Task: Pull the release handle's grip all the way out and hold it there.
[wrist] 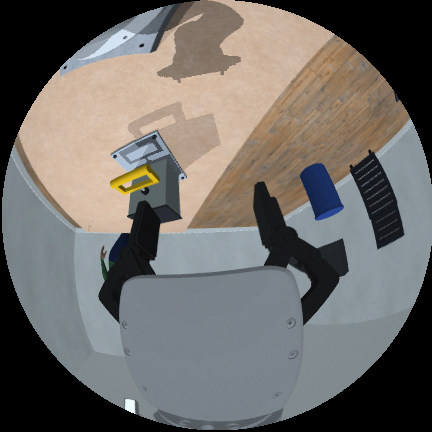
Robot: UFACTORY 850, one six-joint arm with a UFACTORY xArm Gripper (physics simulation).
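Observation:
The release handle's yellow grip is a rectangular loop at the left of the wrist view, close against the face of a grey box. The box stands on a metal base plate on the tan table top. My gripper is open, its two black fingers wide apart with nothing between them. The left finger's tip overlaps the box's lower part in the view, just below the grip; I cannot tell how far apart they are in depth. The grip lies outside the gap between the fingers, to its left.
A metal arm base stands at the upper left. A wooden floor lies right of the table. A blue barrel and a black slatted rack are by the grey wall. A person shows partly behind the left finger.

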